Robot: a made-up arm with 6 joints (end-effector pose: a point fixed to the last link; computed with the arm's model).
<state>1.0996 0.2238 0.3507 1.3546 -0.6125 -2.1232</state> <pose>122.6 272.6 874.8 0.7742 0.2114 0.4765</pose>
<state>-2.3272 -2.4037 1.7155 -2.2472 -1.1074 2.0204</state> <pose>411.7 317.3 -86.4 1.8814 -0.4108 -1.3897</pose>
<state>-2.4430 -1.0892 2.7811 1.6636 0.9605 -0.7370</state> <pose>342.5 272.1 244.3 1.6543 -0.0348 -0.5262</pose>
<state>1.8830 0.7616 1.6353 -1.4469 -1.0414 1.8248</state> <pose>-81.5 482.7 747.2 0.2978 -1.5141 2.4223</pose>
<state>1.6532 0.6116 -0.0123 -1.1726 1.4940 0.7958</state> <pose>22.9 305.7 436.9 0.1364 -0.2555 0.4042</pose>
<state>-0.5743 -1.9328 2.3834 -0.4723 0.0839 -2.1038</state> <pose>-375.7 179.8 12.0 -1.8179 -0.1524 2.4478</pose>
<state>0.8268 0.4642 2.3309 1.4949 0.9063 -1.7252</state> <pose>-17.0 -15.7 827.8 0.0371 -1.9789 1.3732</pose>
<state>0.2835 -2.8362 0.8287 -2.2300 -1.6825 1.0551</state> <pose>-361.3 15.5 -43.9 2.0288 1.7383 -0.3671</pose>
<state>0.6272 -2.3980 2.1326 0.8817 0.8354 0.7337</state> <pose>-41.8 -119.8 -150.3 -1.0840 0.2184 1.7434</pose>
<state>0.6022 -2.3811 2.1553 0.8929 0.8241 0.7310</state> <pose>-48.1 -117.9 -146.0 -1.0854 0.2308 1.7303</pose>
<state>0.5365 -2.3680 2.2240 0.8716 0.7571 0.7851</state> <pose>-49.7 -108.5 -136.5 -1.1646 0.2367 1.6541</pose>
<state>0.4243 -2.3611 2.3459 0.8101 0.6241 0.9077</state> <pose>-44.5 -92.8 -119.9 -1.3248 0.2620 1.5051</pose>
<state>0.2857 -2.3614 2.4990 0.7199 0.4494 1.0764</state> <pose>-33.8 -78.2 -98.0 -1.5084 0.3405 1.3219</pose>
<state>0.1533 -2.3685 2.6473 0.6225 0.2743 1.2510</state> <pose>-22.0 -70.1 -75.9 -1.6500 0.4611 1.1635</pose>
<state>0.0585 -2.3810 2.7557 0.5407 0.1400 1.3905</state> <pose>-12.5 -68.2 -60.0 -1.7268 0.5685 1.0655</pose>
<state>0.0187 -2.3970 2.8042 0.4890 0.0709 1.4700</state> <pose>-5.5 -69.4 -53.9 -1.7583 0.6193 1.0262</pose>
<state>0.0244 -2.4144 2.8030 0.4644 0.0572 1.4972</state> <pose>0.3 -71.2 -55.9 -1.7693 0.6176 1.0232</pose>
